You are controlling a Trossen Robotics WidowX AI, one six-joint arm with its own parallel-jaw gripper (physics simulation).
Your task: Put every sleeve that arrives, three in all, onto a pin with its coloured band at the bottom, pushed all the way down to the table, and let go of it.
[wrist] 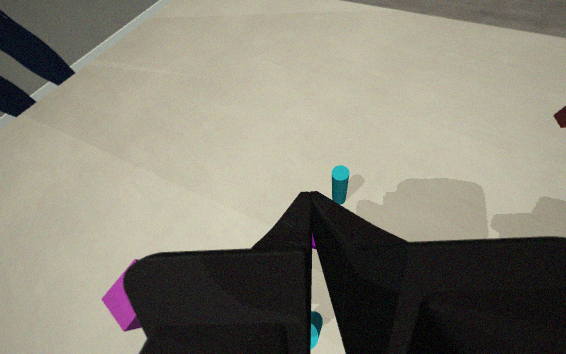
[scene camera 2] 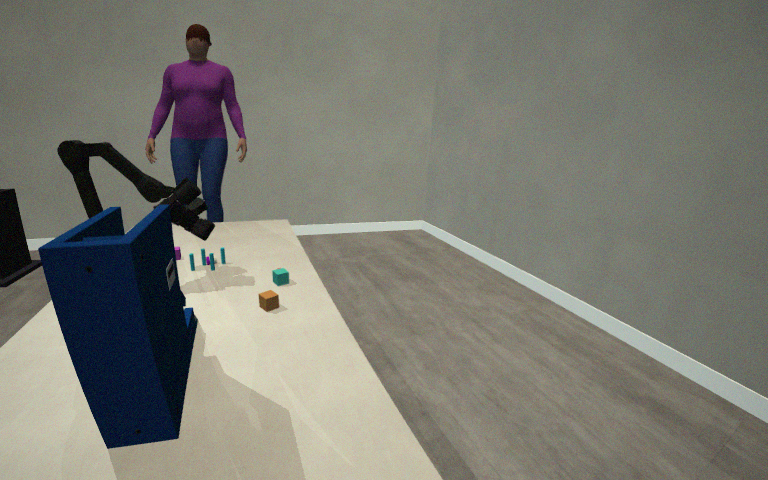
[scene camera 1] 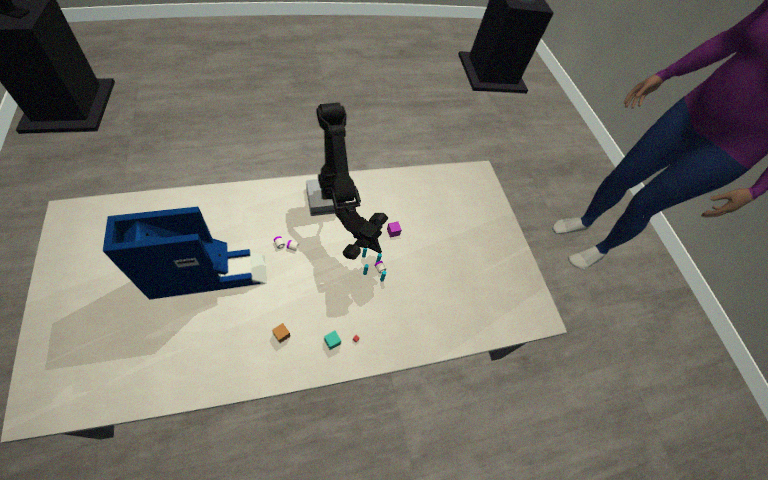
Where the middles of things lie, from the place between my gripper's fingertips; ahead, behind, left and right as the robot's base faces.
Right now my hand is 150 mm past the magenta cube [wrist: 116, 300], 90 mm to the right of it and 100 mm above it. From my hand the other things lie so: chute plate [scene camera 1: 243, 265]: 20 mm behind, 460 mm to the right, 100 mm below; blue feeder box [scene camera 2: 117, 297]: 630 mm to the right, 40 mm above.
